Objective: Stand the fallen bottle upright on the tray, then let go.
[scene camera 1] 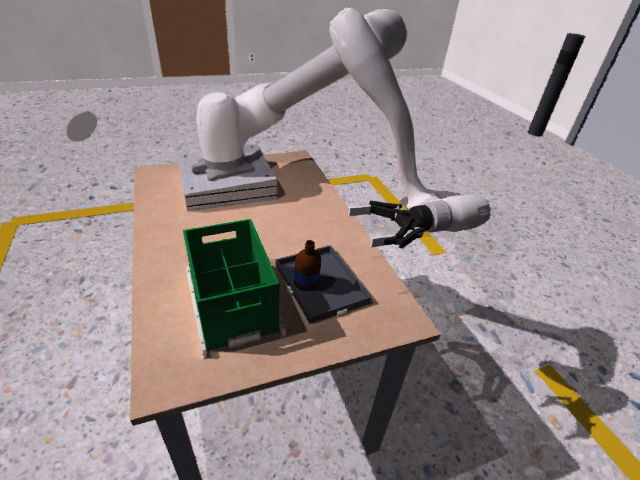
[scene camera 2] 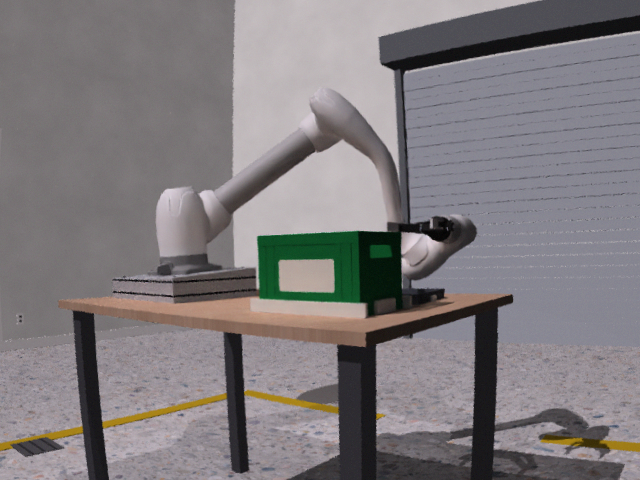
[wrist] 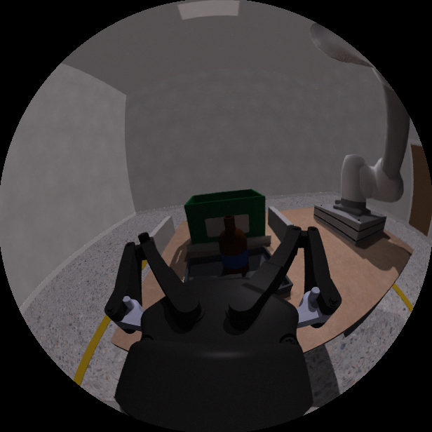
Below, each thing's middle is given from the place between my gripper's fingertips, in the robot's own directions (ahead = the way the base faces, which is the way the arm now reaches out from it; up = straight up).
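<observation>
Taking the brown bottle (scene camera 1: 308, 261) as my reference, I find my hand 120 mm above it, and at the same time 130 mm to the left of it and 40 mm past it.
</observation>
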